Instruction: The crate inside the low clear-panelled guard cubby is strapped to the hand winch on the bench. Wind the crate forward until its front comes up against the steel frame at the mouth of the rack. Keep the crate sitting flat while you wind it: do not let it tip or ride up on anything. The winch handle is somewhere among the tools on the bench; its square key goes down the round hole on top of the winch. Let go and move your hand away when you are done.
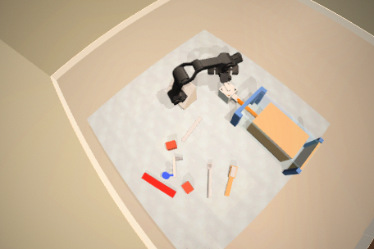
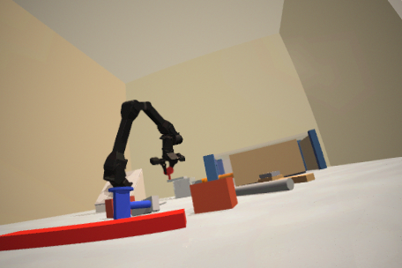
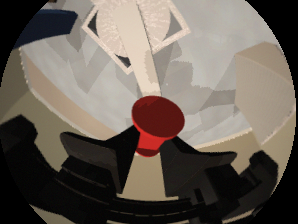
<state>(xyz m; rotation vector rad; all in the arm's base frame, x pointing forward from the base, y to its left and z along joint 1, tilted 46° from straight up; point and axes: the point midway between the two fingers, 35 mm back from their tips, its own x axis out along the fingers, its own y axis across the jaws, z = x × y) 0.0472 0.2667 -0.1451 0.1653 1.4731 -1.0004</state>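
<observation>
Right now my gripper tip is 50 mm short of the winch handle, 20 mm to the left of it and 30 mm above it. From my gripper tip the other things lie so: grey winch: 90 mm ahead, 40 mm to the right, 100 mm below; then red knob: 10 mm ahead, 10 mm to the right; then blue frame post: 270 mm ahead, 20 mm to the right, 30 mm below.
</observation>
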